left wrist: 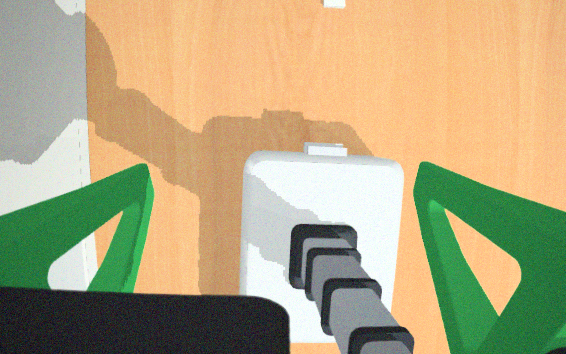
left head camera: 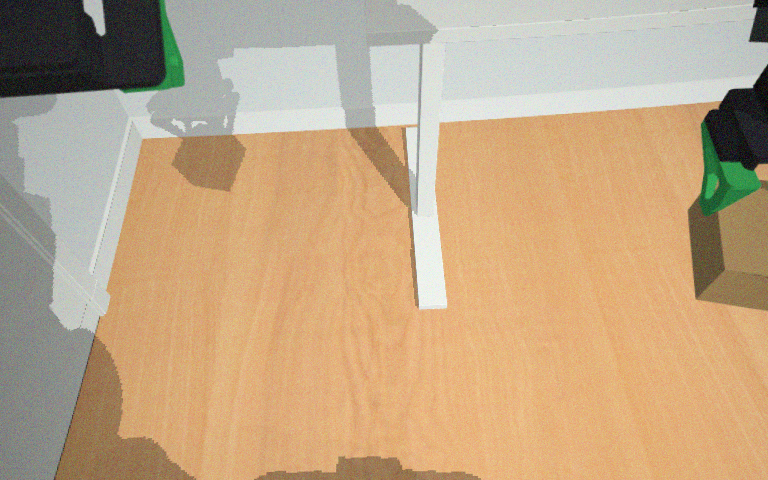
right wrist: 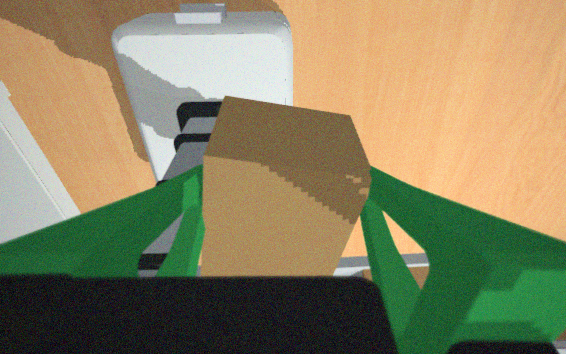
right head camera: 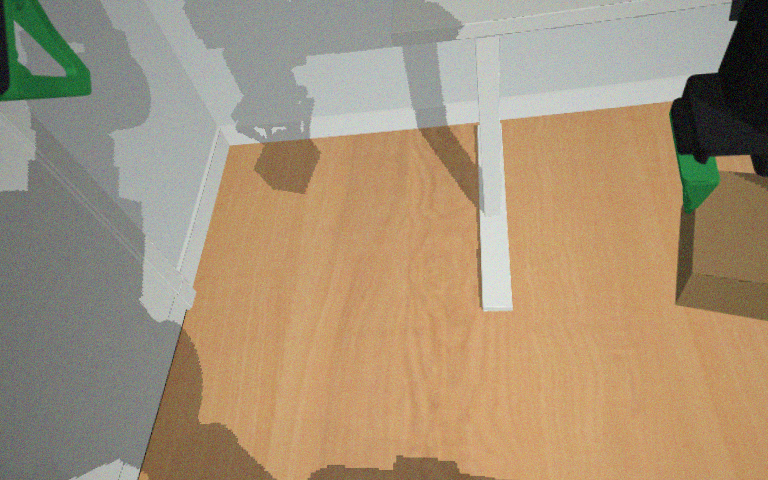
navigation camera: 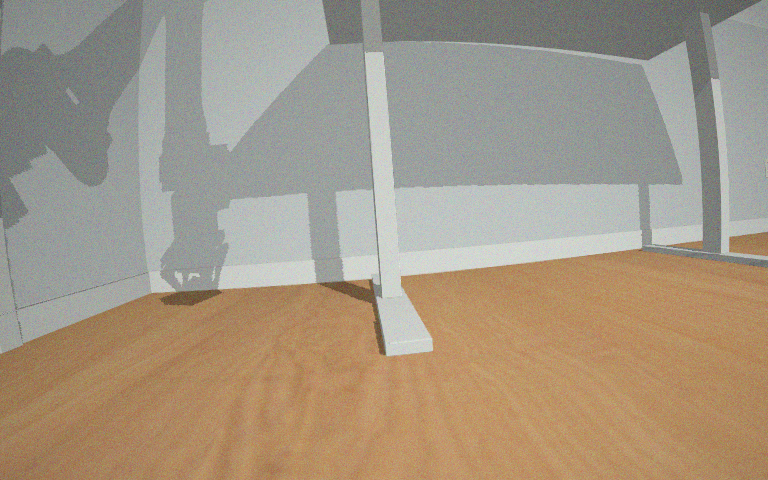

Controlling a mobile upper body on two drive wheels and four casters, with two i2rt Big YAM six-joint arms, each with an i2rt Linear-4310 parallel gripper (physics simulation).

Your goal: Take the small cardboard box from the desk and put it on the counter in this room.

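Frame: origin at the left arm's base, x ahead, y left, z up, level; metres.
Seen in the pictures: left gripper, fingertip midpoint: (left wrist: 283, 177) (left head camera: 90, 81) (right head camera: 13, 93); right gripper, fingertip midpoint: (left head camera: 747, 209) (right wrist: 283, 177) (right head camera: 738, 206).
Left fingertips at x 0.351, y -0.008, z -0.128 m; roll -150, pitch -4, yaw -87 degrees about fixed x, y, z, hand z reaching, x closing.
Note:
A point is followed by its place in that frame.
The small brown cardboard box (left head camera: 750, 240) @(x 0.359, y -0.439, z -0.301 m) (right head camera: 730, 237) @(x 0.361, y -0.441, z -0.300 m) (right wrist: 275, 220) @(x 0.391, y -0.454, z -0.300 m) is held in the air above the wood floor, at the right edge of both head camera views. My right gripper (right wrist: 283, 177) @(x 0.400, y -0.457, z -0.316 m) is shut on it, with one green finger against each side. My left gripper (left wrist: 283, 177) @(x 0.351, y -0.008, z -0.129 m) is open with its fingers wide apart and no object between them; part of it shows at the upper left of both head camera views. The white desk (left head camera: 566, 13) @(x 0.868, y -0.421, z -0.460 m) (navigation camera: 509, 25) @(x 1.475, y -0.781, z -0.485 m) stands ahead, its near edge at the top of the left head camera view. No counter can be made out.
A white desk leg (left head camera: 428, 141) @(x 1.186, y -0.252, z -1.051 m) (right head camera: 490, 141) @(x 1.186, y -0.253, z -1.060 m) (navigation camera: 386, 186) @(x 1.186, y -0.259, z -1.106 m) with a long foot stands ahead near the middle. A second leg (navigation camera: 720, 169) @(x 1.237, y -1.473, z -1.078 m) is farther right. Walls meet in a corner at the left. My white base (left wrist: 280, 195) @(x 0.192, y -0.081, z -1.150 m) (right wrist: 210, 55) @(x 0.243, y -0.249, z -1.150 m) shows below the grippers.

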